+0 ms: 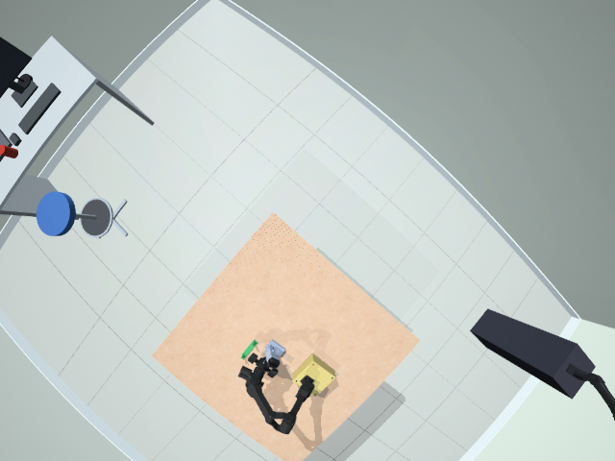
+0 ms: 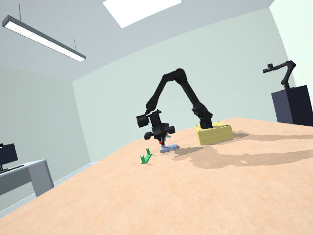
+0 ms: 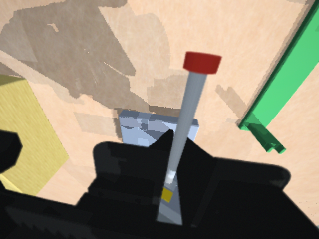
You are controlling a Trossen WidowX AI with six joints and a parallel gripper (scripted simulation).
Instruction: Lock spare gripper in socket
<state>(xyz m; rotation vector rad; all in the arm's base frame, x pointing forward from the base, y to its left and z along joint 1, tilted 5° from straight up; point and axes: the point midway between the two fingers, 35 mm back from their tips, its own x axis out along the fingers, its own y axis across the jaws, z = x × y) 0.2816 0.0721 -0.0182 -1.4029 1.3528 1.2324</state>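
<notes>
My gripper tip is now 1 cm past the mount and 5 cm to the left of it. Also, from my gripper tip: spare gripper 1 cm behind, 5 cm to the right, 8 cm above; green stand 10 cm ahead, 7 cm to the left, 2 cm below.
</notes>
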